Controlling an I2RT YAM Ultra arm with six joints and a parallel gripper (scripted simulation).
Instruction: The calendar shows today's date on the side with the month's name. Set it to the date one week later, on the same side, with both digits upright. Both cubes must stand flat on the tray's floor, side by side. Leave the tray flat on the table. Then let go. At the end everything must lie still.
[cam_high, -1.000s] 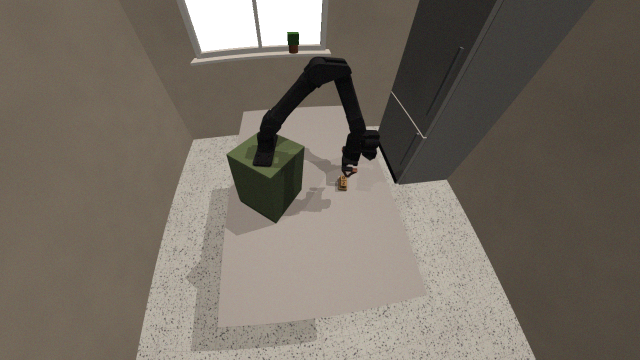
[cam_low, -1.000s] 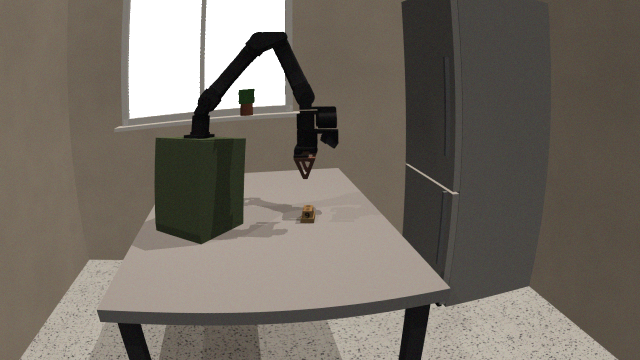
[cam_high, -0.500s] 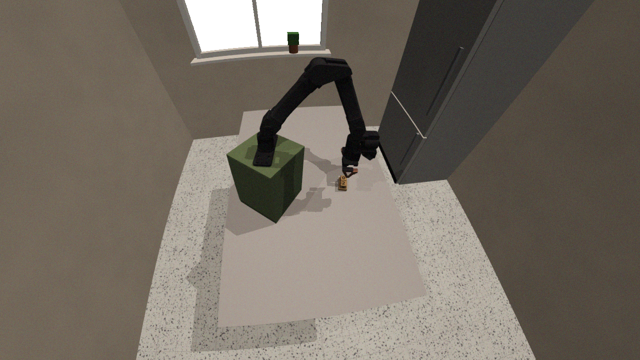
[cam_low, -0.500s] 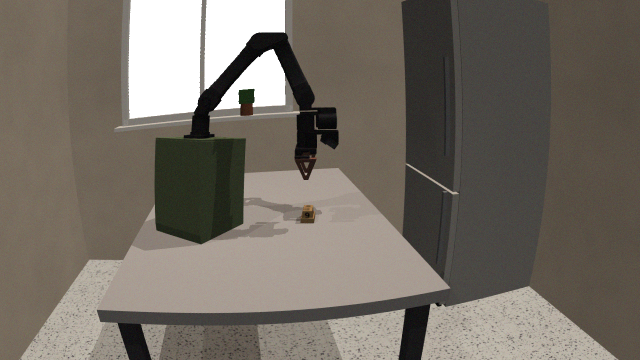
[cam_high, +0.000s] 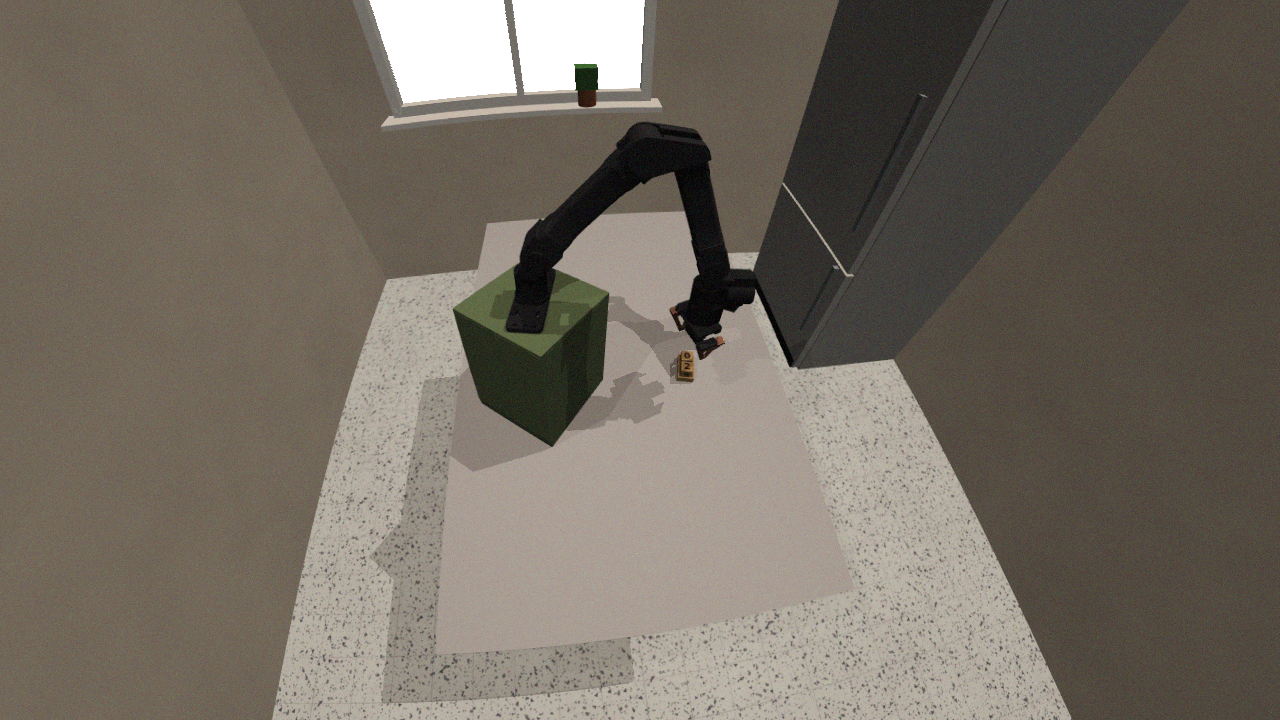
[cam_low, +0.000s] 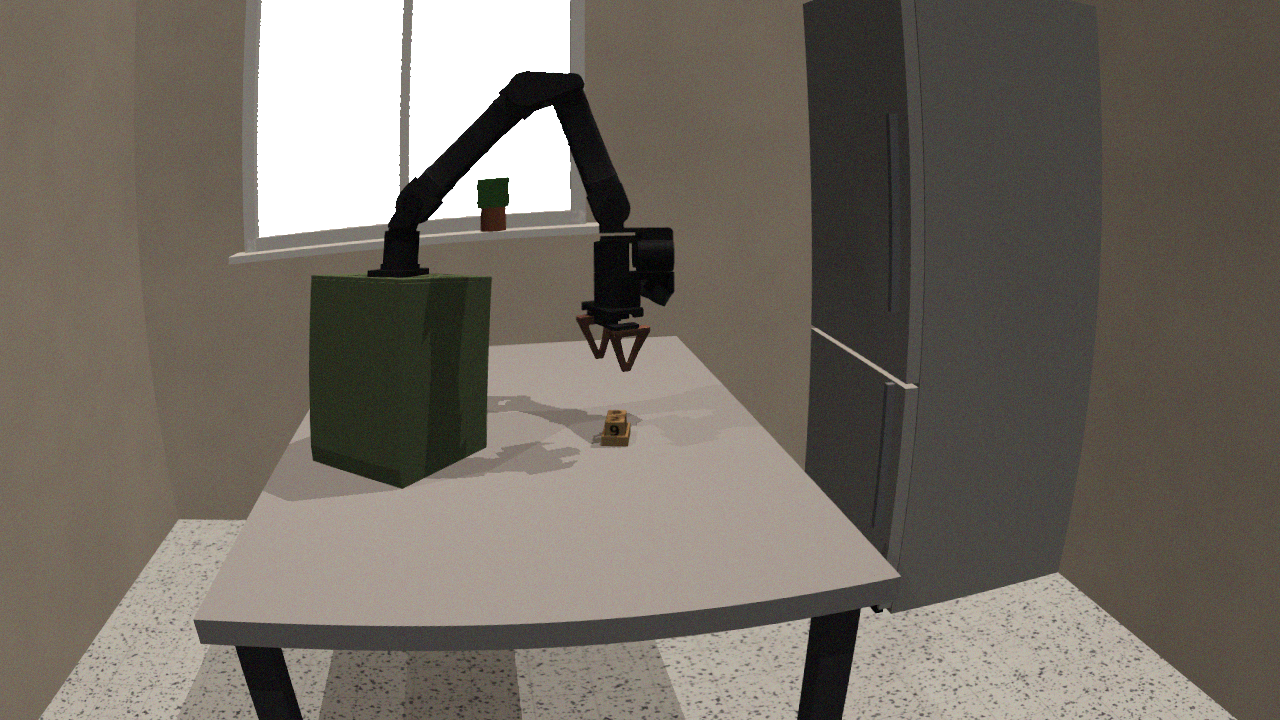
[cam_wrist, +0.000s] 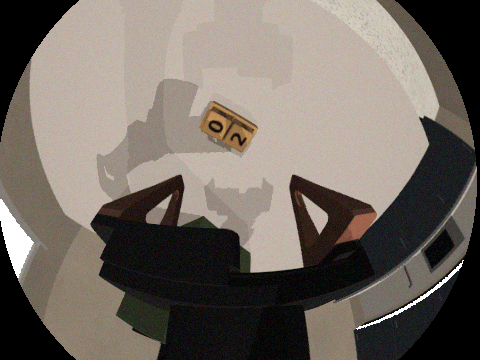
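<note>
Right now the wooden tray is 130 mm below my hand and 20 mm to the left of it.
</note>
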